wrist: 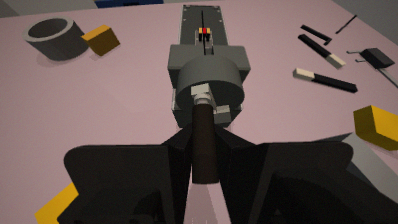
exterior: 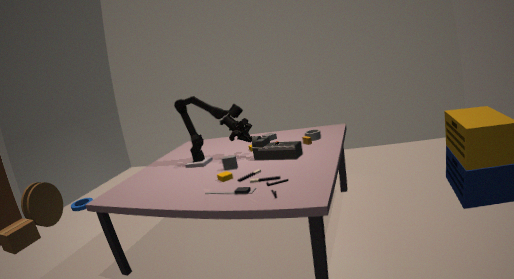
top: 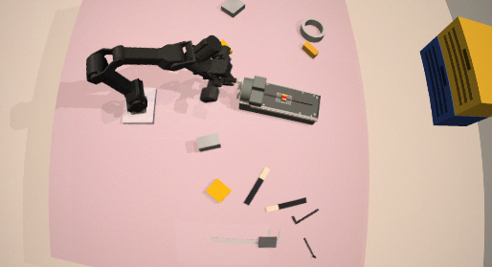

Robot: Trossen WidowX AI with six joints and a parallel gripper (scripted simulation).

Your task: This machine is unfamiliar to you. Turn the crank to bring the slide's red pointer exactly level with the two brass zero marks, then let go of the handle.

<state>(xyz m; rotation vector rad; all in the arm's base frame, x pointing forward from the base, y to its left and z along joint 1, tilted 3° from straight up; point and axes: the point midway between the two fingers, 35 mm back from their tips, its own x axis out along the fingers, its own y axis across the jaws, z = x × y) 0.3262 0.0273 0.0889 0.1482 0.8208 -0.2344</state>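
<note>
Right now my gripper tip is 2 cm past the dark crank handle and 2 cm below it. Round my gripper tip: orange block 30 cm ahead, 16 cm to the left, 7 cm below; then red pointer 16 cm ahead, 5 cm to the right, 1 cm below.
</note>
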